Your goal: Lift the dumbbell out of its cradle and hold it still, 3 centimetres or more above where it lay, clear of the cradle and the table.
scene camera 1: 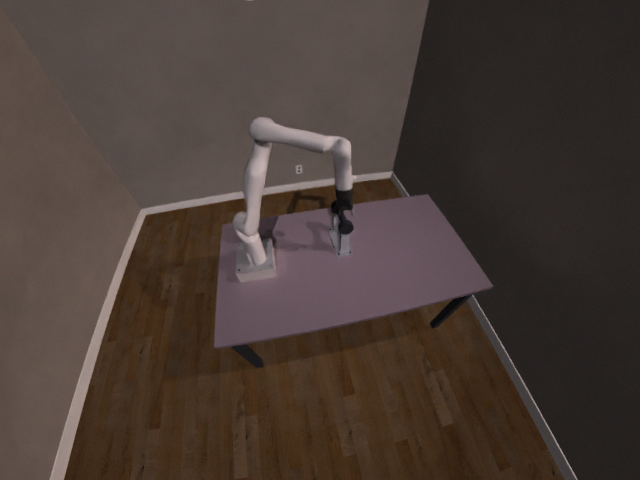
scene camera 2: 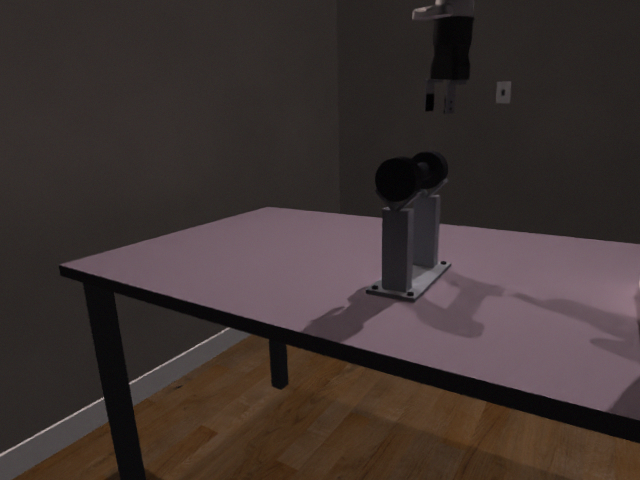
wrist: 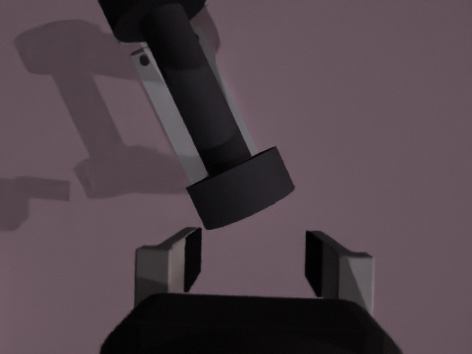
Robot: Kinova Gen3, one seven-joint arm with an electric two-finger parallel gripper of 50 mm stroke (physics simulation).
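Where they show: gripper, fingertip midpoint: [scene camera 1: 346,214] [scene camera 2: 438,112] [wrist: 252,251]; arm's base, origin of the base link: [scene camera 1: 257,258].
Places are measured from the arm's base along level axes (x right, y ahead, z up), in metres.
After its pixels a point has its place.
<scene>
The black dumbbell [scene camera 1: 345,226] @(x 0.089, y 0.481, z 0.149 m) [scene camera 2: 397,179] @(x -0.106, y 0.518, z 0.124 m) [wrist: 200,95] @(x -0.001, y 0.506, z 0.141 m) lies level in its grey cradle [scene camera 1: 344,243] @(x 0.087, y 0.486, z 0.002 m) [scene camera 2: 397,250] @(x -0.104, y 0.516, z -0.007 m) [wrist: 167,115] @(x -0.041, y 0.472, z -0.087 m), with a round head at each end resting over the two upright posts. My gripper [scene camera 1: 347,211] @(x 0.091, y 0.477, z 0.240 m) [scene camera 2: 439,105] @(x 0.091, y 0.477, z 0.240 m) [wrist: 252,251] @(x 0.091, y 0.477, z 0.240 m) is open and empty, pointing down. In scene camera 2 it hangs well above the dumbbell. In the wrist view the handle runs at a slant from upper left to lower middle, and one head shows just beyond the fingertips, between their lines. The other head is cut off by the top edge. The dumbbell hides much of the cradle there.
The cradle's base plate stands on the pinkish table [scene camera 1: 413,258] @(x 0.285, y 0.864, z -0.095 m) [scene camera 2: 232,248] @(x 0.082, y 1.000, z -0.095 m). The arm's pale base [scene camera 1: 255,266] @(x 0.048, y -0.024, z 0.000 m) stands at the table's left side in scene camera 1. Shadows of the arm and dumbbell fall on the table top.
</scene>
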